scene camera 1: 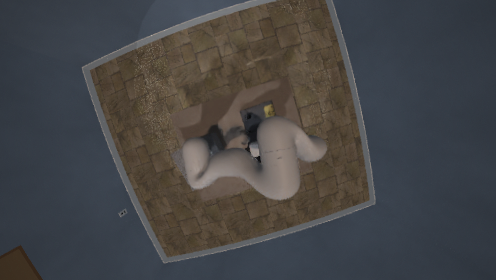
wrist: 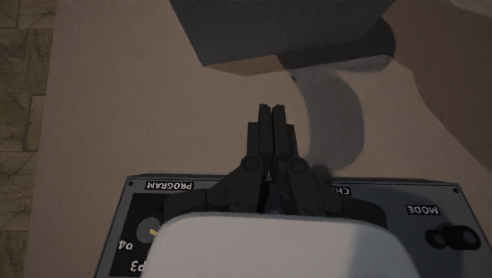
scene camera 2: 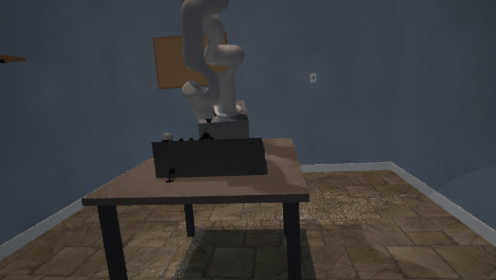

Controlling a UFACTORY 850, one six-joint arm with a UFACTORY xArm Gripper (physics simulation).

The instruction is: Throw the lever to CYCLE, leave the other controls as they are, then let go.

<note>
I see my gripper [wrist: 269, 119], a program selector [wrist: 144, 229] and a black mode switch [wrist: 460, 237].
</note>
